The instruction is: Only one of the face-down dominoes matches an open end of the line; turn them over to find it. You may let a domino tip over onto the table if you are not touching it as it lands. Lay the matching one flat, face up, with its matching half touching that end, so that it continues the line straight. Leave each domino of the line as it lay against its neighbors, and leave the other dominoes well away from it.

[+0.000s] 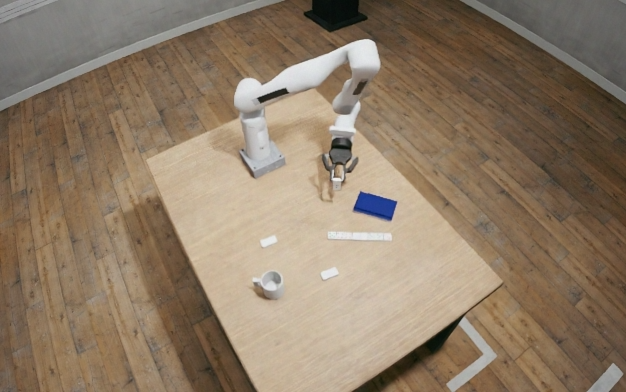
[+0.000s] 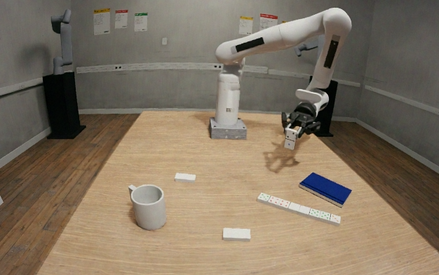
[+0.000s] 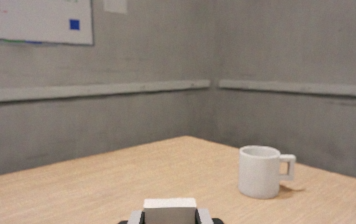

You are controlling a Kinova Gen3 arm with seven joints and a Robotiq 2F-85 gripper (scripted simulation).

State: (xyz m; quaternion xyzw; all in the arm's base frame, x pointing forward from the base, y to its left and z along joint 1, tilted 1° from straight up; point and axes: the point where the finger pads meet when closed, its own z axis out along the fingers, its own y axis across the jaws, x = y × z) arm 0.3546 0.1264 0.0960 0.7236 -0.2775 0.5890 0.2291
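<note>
Right now the blue book is 130 mm below my hand, 100 mm to the left of it and 100 mm ahead of it. Also, from my hand: grey mug 370 mm to the right, 170 mm ahead, 110 mm below.
</note>
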